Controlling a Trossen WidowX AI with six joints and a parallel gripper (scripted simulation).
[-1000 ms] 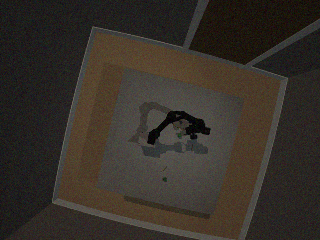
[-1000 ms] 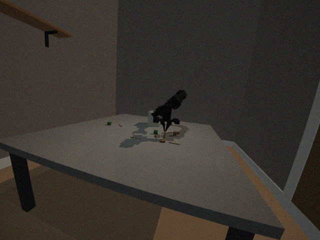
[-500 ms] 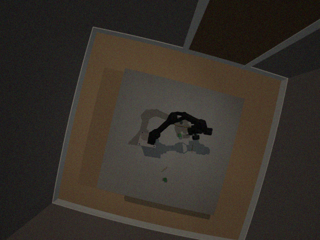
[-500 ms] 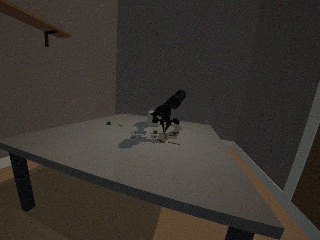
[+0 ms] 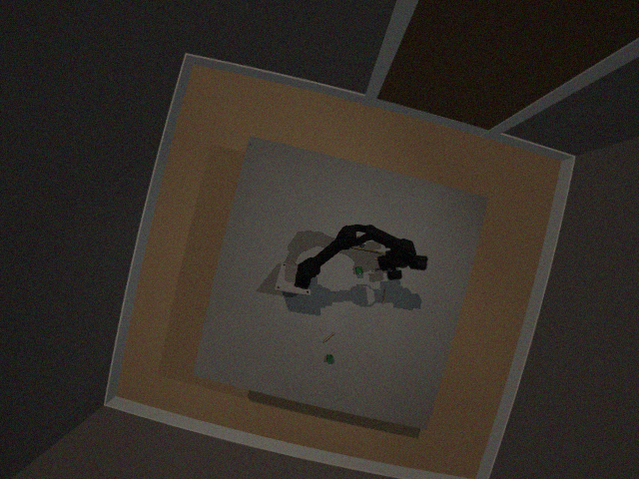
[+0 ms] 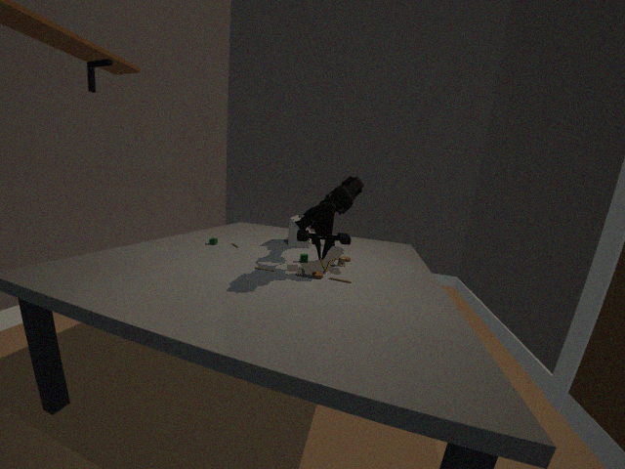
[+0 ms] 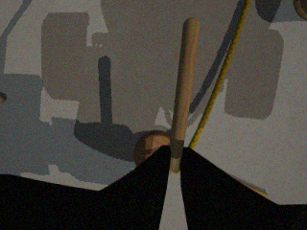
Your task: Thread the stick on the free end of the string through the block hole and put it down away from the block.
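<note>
Now: gripper tip 3 cm short of the wooden disc and 5 cm above it. From my gripper tip the other things lie so: green cube 12 cm behind, 9 cm to the right, 4 cm below; thin wooden stick 1 cm behind.
</note>
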